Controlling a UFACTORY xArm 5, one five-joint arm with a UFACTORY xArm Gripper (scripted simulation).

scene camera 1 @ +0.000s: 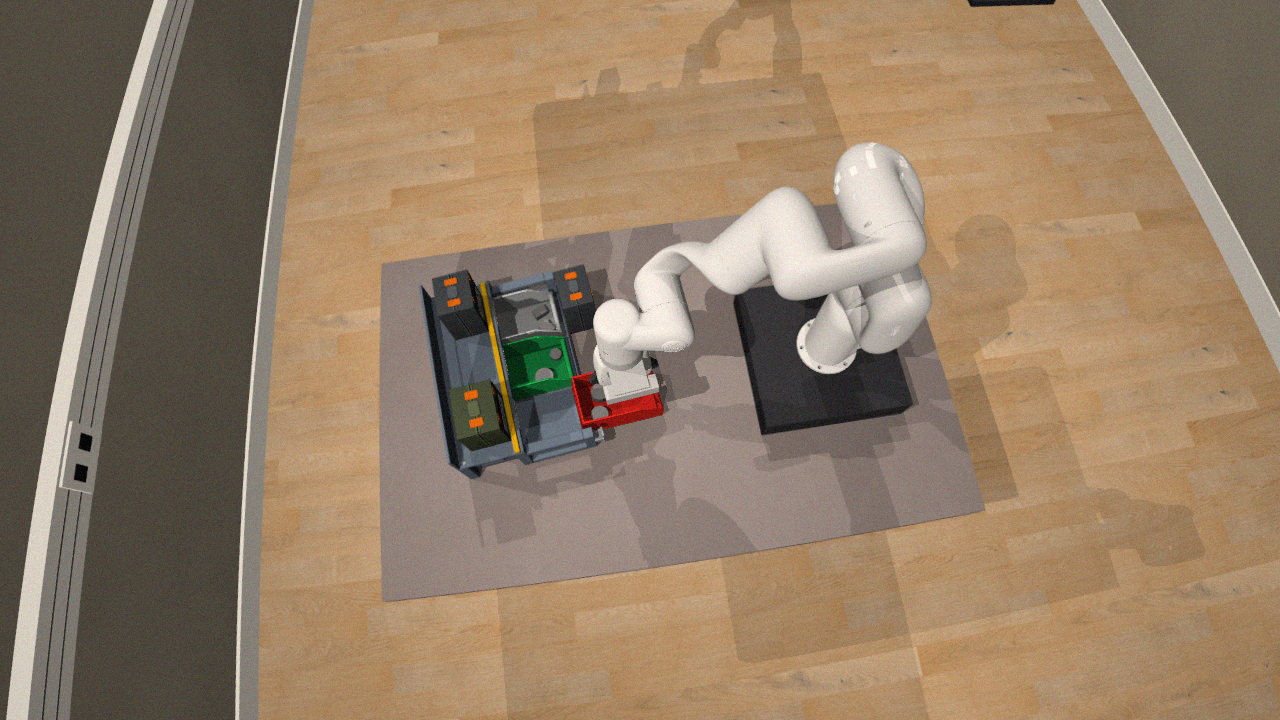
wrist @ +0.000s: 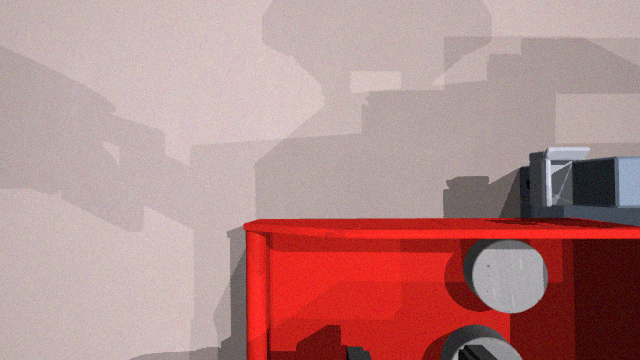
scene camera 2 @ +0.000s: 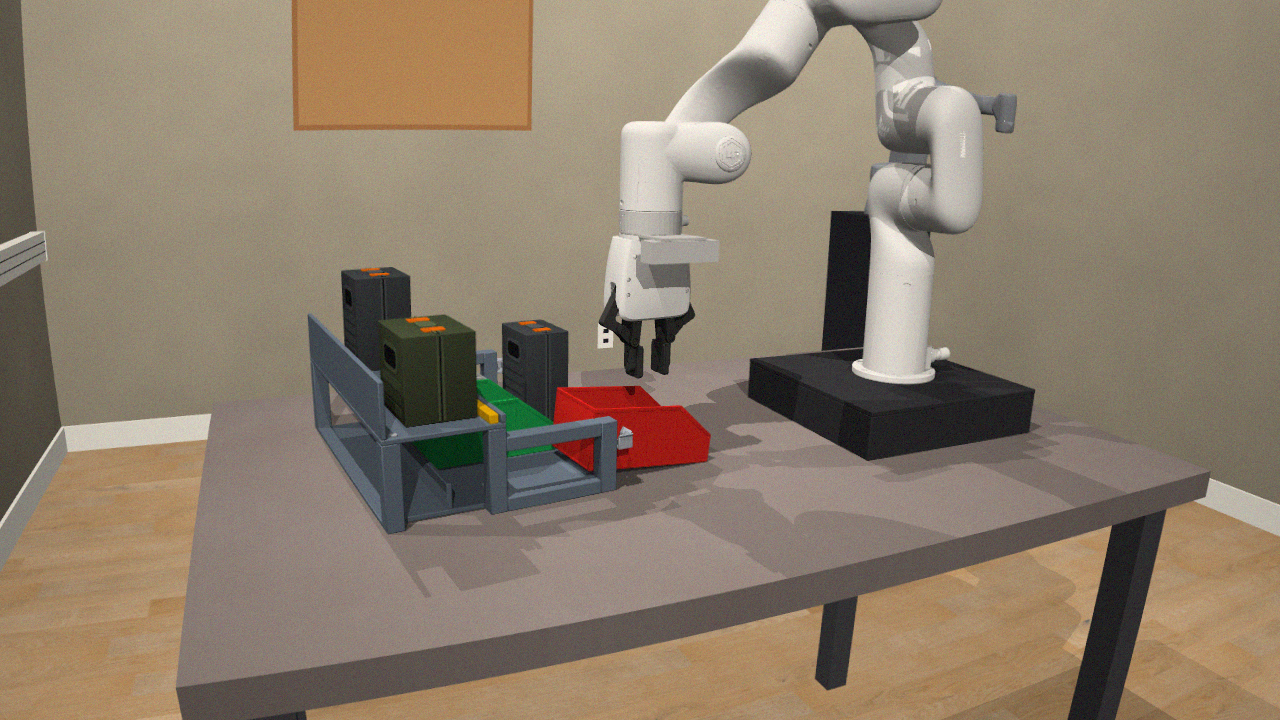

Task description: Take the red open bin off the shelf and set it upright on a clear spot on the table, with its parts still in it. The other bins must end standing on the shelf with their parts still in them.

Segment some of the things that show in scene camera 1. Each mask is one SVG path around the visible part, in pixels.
A red open bin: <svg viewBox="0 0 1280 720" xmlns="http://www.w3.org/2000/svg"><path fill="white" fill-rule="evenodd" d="M571 377L572 391L582 429L592 427L593 430L597 430L601 426L602 429L660 416L664 412L659 392L607 405L606 401L597 403L591 398L591 388L594 384L590 384L589 377L593 372ZM591 411L596 406L604 406L608 410L609 416L591 420Z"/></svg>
A green bin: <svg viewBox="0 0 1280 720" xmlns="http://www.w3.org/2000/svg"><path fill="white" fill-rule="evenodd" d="M564 337L534 336L503 344L514 401L572 386L571 377L574 376ZM534 376L540 368L549 368L552 370L555 378L535 381ZM553 348L558 348L562 352L562 358L558 361L552 360L549 355Z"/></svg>
